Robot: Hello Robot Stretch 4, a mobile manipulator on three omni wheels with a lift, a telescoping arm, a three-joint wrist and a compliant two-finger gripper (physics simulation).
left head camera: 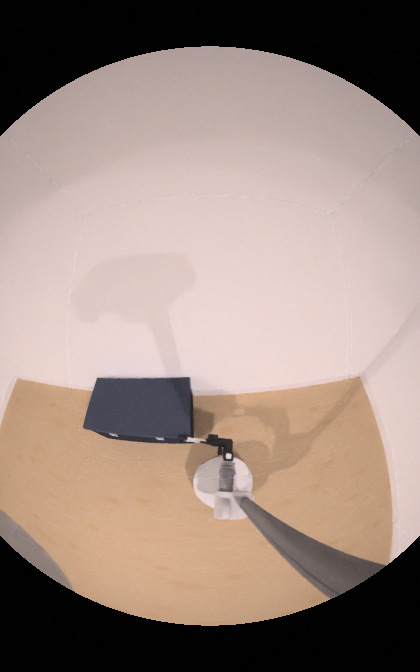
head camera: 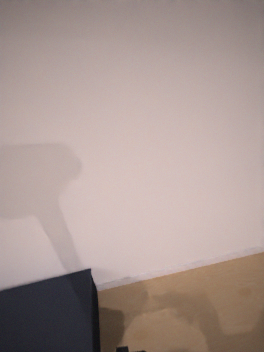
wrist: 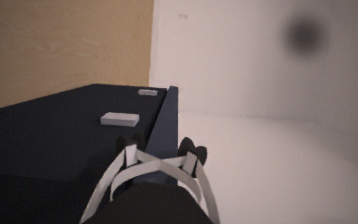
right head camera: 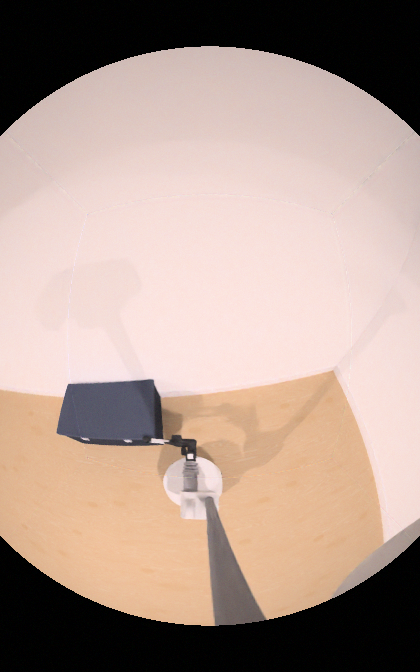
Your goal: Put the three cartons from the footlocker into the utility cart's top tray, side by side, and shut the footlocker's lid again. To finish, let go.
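Places are measured from the robot's base along level axes (x ahead, y left, z up), in millimetres.
Where they show: gripper, fingertip midpoint: (wrist: 162, 146).
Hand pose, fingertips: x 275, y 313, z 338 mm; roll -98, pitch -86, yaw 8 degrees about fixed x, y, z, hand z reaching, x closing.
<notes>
After its pixels a point has its place.
The dark navy footlocker (head camera: 47, 311) @(x 511, y 530, z 339 mm) (left head camera: 140, 407) (right head camera: 110, 410) (wrist: 60, 128) @(x 279, y 399, z 169 mm) stands on the wood floor against the white wall. In the wrist view its front face shows two grey latches (wrist: 119, 119) @(x 262, y 438, z 255 mm) (wrist: 147, 92) @(x 206, y 805, z 253 mm). My gripper (wrist: 161, 146) @(x 275, y 313, z 338 mm) (left head camera: 200, 440) (right head camera: 162, 441) is at the locker's front right corner, with one finger on each side of the lid's thin edge (wrist: 167, 114) @(x 252, y 500, z 335 mm), and is shut on it. The inside of the locker is hidden. No cartons and no utility cart are recognisable in any view.
My round white base (left head camera: 223, 482) (right head camera: 192, 482) stands on the floor just right of the locker, close to the wall. A grey shape shows at the edge of the floor behind me (left head camera: 25, 550) (right head camera: 385, 560); I cannot tell what it is.
</notes>
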